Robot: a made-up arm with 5 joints.
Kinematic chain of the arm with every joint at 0, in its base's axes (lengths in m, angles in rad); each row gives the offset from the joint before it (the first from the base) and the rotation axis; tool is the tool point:
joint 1: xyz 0 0 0.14 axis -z
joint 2: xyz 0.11 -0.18 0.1 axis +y
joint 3: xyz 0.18 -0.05 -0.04 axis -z
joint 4: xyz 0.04 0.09 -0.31 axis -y
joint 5: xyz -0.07 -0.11 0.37 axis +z
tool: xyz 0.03 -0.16 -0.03
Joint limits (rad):
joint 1: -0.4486..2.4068
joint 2: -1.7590..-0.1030
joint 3: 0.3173..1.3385
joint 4: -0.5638..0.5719
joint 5: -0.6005..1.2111
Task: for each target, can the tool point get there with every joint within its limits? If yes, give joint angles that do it. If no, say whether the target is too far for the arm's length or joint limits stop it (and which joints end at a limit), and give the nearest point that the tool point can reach.
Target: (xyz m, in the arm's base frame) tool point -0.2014 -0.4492 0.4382
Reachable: yes | joints 0.9630 -1.0562 0.6167 -0.1928 0.7246
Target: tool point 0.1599 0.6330 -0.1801
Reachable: no: joint limits stop it (at a limit: joint 1, joint 2, joint 4, joint 5) | nearest point -0.1851 0.2051 0.0904 | short by 0.613 m
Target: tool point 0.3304 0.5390 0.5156
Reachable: no: joint limits stop it (at a limit: joint 1, joint 2, joint 3, joint 4, joint 5) | nearest point 0.2359 0.0939 0.2227 | short by 0.541 m
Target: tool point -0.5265 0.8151 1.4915
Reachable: no: too far | nearest point -0.3670 0.2029 0.6845 | short by 1.025 m
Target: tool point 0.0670 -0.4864 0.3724
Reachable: yes | joints 0.3576 -0.8336 0.4494 -0.3923 -0.2976
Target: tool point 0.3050 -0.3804 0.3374
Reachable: yes | joints -0.2056 -0.8380 0.7336 -0.2674 0.1379
